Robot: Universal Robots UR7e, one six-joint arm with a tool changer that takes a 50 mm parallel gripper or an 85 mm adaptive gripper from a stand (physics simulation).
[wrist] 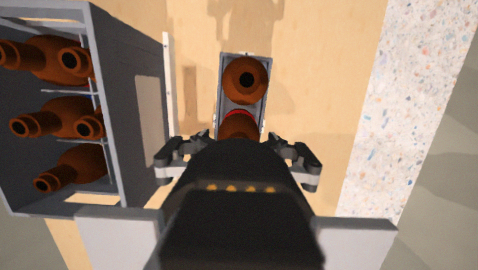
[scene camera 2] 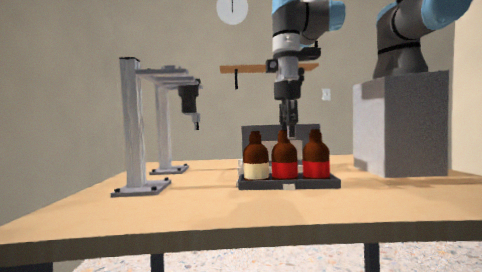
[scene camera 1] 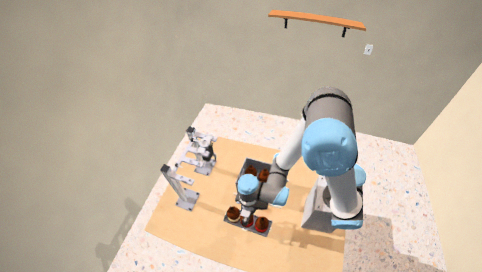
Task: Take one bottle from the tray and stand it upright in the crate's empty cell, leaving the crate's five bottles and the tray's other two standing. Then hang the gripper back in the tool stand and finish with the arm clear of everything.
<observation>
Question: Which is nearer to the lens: the cream-label bottle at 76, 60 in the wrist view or the adaptive gripper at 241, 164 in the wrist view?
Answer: The adaptive gripper.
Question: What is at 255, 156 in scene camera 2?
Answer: A cream-label bottle.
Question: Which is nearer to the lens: the cream-label bottle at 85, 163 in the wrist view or the adaptive gripper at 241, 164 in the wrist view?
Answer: The adaptive gripper.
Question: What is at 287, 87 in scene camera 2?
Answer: An adaptive gripper.
</observation>
